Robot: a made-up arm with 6 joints. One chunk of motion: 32 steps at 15 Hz.
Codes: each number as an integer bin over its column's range. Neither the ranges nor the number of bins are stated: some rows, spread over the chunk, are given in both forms.
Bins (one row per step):
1: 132 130 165 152 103 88
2: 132 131 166 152 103 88
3: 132 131 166 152 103 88
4: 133 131 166 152 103 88
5: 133 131 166 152 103 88
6: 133 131 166 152 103 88
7: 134 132 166 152 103 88
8: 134 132 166 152 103 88
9: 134 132 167 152 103 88
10: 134 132 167 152 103 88
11: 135 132 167 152 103 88
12: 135 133 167 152 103 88
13: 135 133 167 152 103 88
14: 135 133 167 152 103 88
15: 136 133 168 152 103 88
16: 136 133 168 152 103 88
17: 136 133 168 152 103 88
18: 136 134 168 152 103 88
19: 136 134 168 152 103 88
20: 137 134 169 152 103 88
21: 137 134 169 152 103 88
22: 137 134 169 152 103 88
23: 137 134 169 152 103 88
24: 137 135 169 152 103 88
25: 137 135 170 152 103 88
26: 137 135 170 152 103 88
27: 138 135 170 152 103 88
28: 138 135 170 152 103 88
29: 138 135 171 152 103 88
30: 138 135 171 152 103 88
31: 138 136 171 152 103 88
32: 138 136 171 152 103 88
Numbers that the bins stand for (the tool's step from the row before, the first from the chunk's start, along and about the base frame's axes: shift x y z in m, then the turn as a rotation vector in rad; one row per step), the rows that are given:
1: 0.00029 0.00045 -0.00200 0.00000 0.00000 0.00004
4: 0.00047 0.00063 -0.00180 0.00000 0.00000 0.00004
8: 0.00065 0.00081 -0.00180 0.00000 0.00000 0.00004
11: 0.00082 0.00081 -0.00160 0.00000 0.00000 0.00004
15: 0.00100 0.00099 -0.00140 0.00000 0.00000 0.00004
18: 0.00100 0.00117 -0.00140 0.00000 0.00000 0.00004
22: 0.00118 0.00117 -0.00120 0.00000 0.00000 0.00004
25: 0.00118 0.00135 -0.00100 0.00000 0.00000 0.00004
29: 0.00135 0.00135 -0.00080 0.00000 0.00000 0.00004
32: 0.00135 0.00153 -0.00080 0.00000 0.00000 0.00004
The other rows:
2: 0.00029 0.00063 -0.00180 0.00000 0.00000 0.00004
3: 0.00029 0.00063 -0.00180 0.00000 0.00000 0.00004
5: 0.00047 0.00063 -0.00180 0.00000 0.00000 0.00004
6: 0.00047 0.00063 -0.00180 0.00000 0.00000 0.00004
7: 0.00065 0.00081 -0.00180 0.00000 0.00000 0.00004
9: 0.00065 0.00081 -0.00160 0.00000 0.00000 0.00004
10: 0.00065 0.00081 -0.00160 0.00000 0.00000 0.00004
12: 0.00082 0.00099 -0.00160 0.00000 0.00000 0.00004
13: 0.00082 0.00099 -0.00160 0.00000 0.00000 0.00004
14: 0.00082 0.00099 -0.00160 0.00000 0.00000 0.00004
16: 0.00100 0.00099 -0.00140 0.00000 0.00000 0.00004
17: 0.00100 0.00099 -0.00140 0.00000 0.00000 0.00004
19: 0.00100 0.00117 -0.00140 0.00000 0.00000 0.00004
20: 0.00118 0.00117 -0.00120 0.00000 0.00000 0.00004
21: 0.00118 0.00117 -0.00120 0.00000 0.00000 0.00004
23: 0.00118 0.00117 -0.00120 0.00000 0.00000 0.00004
24: 0.00118 0.00135 -0.00120 0.00000 0.00000 0.00004
26: 0.00118 0.00135 -0.00100 0.00000 0.00000 0.00004
27: 0.00135 0.00135 -0.00100 0.00000 0.00000 0.00004
28: 0.00135 0.00135 -0.00100 0.00000 0.00000 0.00004
30: 0.00135 0.00135 -0.00080 0.00000 0.00000 0.00004
31: 0.00135 0.00153 -0.00080 0.00000 0.00000 0.00004

